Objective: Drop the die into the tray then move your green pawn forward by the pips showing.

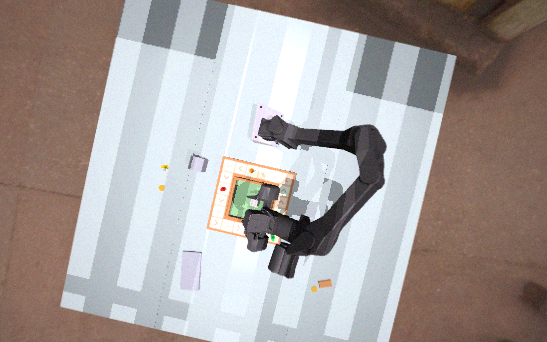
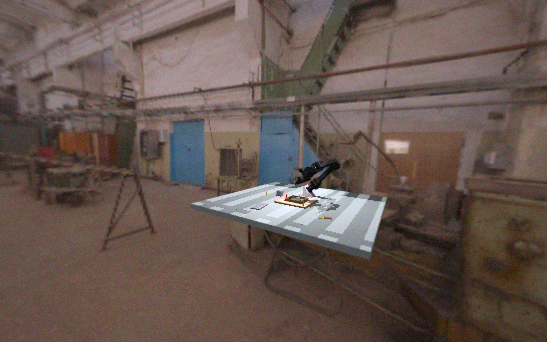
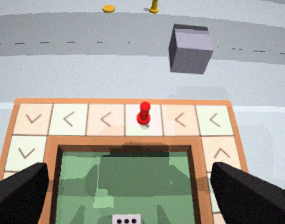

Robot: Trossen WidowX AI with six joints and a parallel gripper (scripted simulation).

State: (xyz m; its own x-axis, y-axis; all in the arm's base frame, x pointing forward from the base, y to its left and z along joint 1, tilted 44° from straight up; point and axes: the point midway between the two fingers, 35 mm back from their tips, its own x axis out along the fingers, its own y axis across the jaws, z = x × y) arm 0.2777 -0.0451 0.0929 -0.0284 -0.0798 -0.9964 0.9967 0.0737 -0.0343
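My gripper tip is now 110 mm short of the green pawn, 120 mm to the right of it and 130 mm above it. Round my gripper tip: green tray (150 mm below); then red pawn (20 mm behind, 110 mm to the right, 130 mm below); then grey die (20 mm to the left, 130 mm below).
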